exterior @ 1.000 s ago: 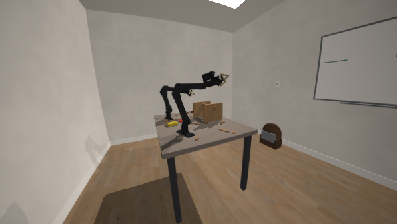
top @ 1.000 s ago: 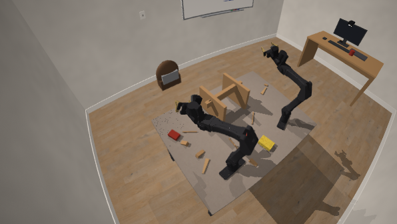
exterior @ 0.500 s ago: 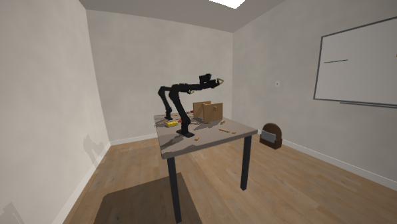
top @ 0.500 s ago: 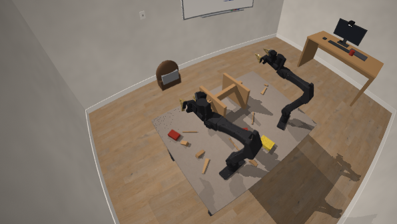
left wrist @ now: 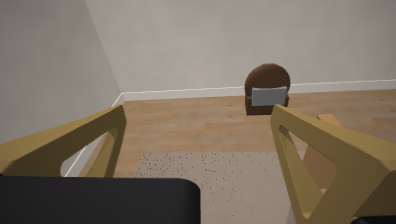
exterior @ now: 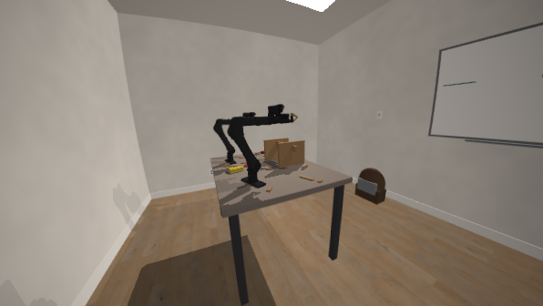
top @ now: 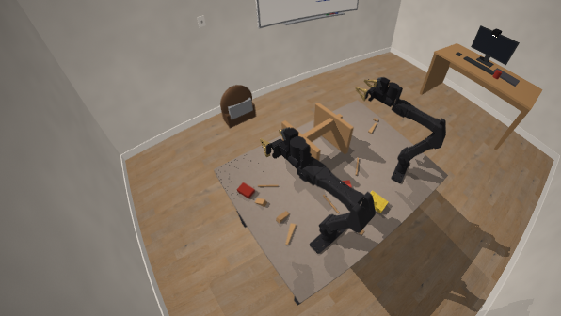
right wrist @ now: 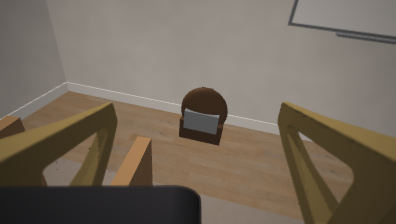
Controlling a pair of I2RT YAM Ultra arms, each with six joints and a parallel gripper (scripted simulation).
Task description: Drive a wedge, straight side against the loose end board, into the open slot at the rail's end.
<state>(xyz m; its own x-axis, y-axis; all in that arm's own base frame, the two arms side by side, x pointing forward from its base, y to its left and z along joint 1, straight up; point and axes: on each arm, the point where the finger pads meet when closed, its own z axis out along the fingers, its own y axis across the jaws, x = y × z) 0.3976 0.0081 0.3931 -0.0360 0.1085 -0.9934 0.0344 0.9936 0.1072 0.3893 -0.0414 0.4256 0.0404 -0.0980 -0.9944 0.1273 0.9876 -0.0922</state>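
The rail lies 7 cm ahead of my right hand, 24 cm to the left of it and 27 cm below it. From my right hand the other things lie so: red block 9 cm ahead, 73 cm to the left, 41 cm below.
Now: the rail 60 mm ahead of my left hand, 350 mm to the right of it and 230 mm below it. From my left hand the other things lie so: red block: 80 mm ahead, 140 mm to the left, 380 mm below.
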